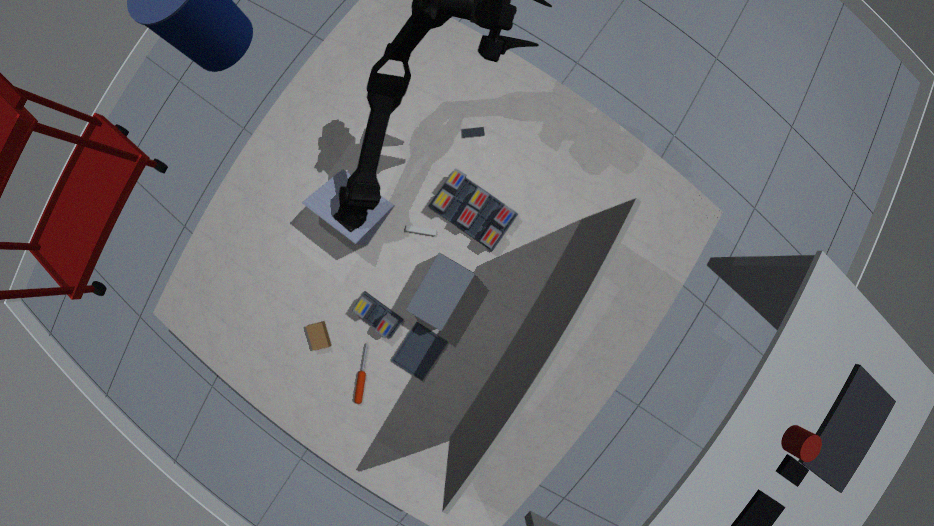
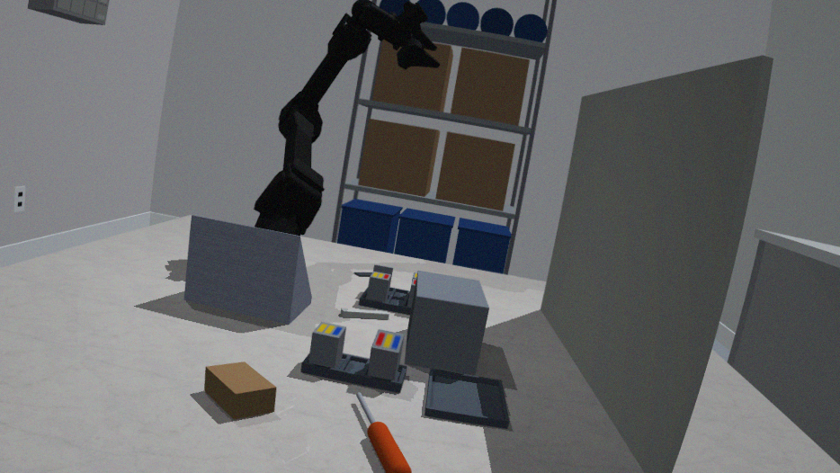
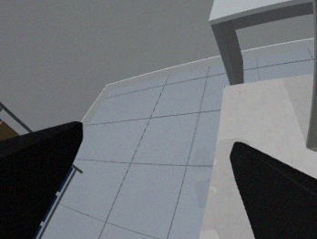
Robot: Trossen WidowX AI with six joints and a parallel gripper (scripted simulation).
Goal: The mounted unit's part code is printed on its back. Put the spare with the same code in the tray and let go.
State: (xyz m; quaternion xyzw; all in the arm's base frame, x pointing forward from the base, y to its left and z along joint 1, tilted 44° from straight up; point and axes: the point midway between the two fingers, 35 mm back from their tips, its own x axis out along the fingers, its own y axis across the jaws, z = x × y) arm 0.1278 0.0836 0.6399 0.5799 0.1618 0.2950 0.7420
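My gripper tip is 1 cm short of the grey spare block, 28 cm to the left of it and 45 cm above it. The rest, counted from my gripper tip: tall grey panel (39 cm ahead, 49 cm to the right, 27 cm below); then rack (7 cm ahead, 68 cm to the right, 49 cm below); then mounted unit (16 cm ahead, 51 cm to the right, 45 cm below).
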